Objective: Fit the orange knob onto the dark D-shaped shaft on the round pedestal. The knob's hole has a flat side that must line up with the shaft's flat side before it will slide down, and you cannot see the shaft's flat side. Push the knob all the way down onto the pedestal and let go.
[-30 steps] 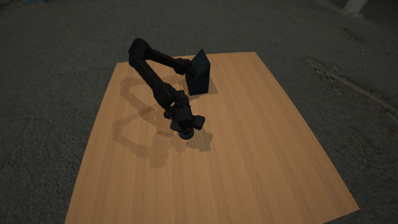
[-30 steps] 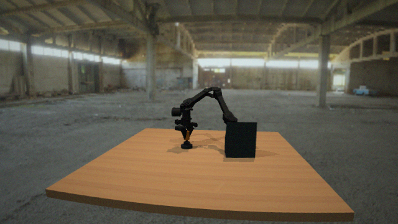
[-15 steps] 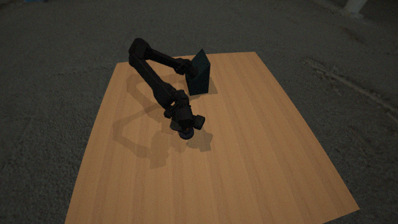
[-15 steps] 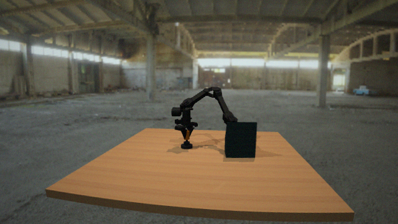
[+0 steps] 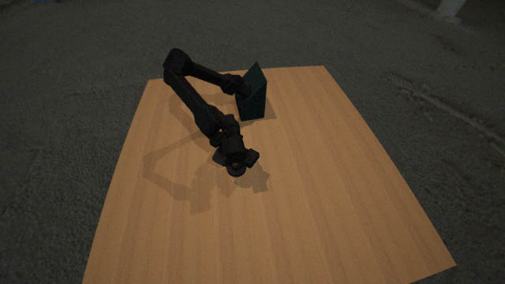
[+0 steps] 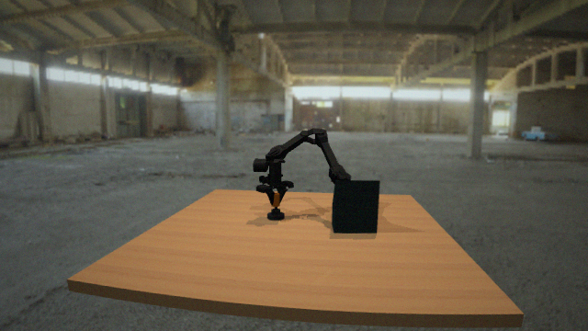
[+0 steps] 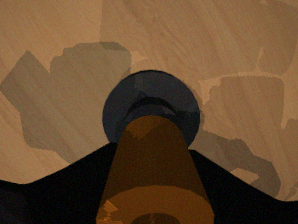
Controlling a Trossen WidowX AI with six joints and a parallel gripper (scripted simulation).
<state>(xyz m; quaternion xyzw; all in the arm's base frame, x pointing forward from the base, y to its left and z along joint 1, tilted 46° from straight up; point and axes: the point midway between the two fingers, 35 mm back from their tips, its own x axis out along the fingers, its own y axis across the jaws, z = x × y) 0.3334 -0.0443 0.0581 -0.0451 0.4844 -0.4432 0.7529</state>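
The orange knob is 20 mm above my gripper tip. The rest, counted from my gripper tip: dark round pedestal: 40 mm below.
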